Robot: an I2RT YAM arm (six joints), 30 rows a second.
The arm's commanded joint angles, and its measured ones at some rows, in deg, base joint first. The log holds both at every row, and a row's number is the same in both.
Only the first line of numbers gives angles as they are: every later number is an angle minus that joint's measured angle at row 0.
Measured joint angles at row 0:
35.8, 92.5, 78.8, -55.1, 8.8, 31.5
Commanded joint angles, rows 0 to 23:
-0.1, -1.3, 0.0, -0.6, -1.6, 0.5
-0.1, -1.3, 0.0, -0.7, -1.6, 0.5
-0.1, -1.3, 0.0, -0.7, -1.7, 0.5
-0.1, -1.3, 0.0, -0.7, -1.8, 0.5
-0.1, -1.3, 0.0, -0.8, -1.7, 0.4
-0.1, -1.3, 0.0, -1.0, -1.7, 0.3
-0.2, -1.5, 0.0, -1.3, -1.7, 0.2
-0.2, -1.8, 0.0, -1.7, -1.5, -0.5
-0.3, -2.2, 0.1, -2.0, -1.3, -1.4
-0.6, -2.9, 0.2, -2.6, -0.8, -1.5
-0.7, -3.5, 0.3, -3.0, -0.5, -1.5
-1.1, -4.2, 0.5, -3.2, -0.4, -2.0
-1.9, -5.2, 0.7, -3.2, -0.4, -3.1
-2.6, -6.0, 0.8, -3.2, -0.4, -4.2
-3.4, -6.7, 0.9, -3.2, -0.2, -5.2
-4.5, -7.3, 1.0, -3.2, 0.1, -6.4
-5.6, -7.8, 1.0, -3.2, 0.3, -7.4
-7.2, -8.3, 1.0, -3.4, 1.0, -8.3
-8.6, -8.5, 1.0, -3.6, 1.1, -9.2
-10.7, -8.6, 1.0, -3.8, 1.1, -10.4
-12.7, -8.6, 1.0, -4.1, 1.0, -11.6
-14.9, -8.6, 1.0, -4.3, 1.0, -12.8
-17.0, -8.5, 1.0, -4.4, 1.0, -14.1
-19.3, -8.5, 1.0, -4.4, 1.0, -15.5
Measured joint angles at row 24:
-14.2, -8.2, 0.2, -4.1, -0.2, -10.0
